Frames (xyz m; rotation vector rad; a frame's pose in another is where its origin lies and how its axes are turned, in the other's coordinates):
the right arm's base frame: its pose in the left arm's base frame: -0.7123 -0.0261 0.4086 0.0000 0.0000 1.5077
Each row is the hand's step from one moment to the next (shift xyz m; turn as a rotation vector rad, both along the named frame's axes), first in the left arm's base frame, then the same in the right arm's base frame.
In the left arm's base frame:
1: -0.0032 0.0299 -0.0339 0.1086 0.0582 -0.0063
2: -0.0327 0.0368 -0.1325 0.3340 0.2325 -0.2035
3: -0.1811 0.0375 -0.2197 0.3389 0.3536 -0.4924
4: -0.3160 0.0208 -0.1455 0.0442 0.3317 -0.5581
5: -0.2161 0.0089 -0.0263 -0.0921 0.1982 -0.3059
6: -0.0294 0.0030 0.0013 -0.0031 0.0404 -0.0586
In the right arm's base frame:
1: 0.0296 0.0051 -0.0339 0.0649 -0.1047 -0.0063
2: 0.0347 0.0350 -0.1325 0.2531 -0.3187 -0.2035
3: 0.0260 0.1831 -0.2197 0.3743 -0.3159 -0.4924
4: 0.0008 0.3167 -0.1455 0.3338 -0.0232 -0.5581
5: -0.0047 0.2162 -0.0263 0.1920 0.1044 -0.3059
6: 0.0011 0.0295 0.0013 0.0401 0.0056 -0.0586

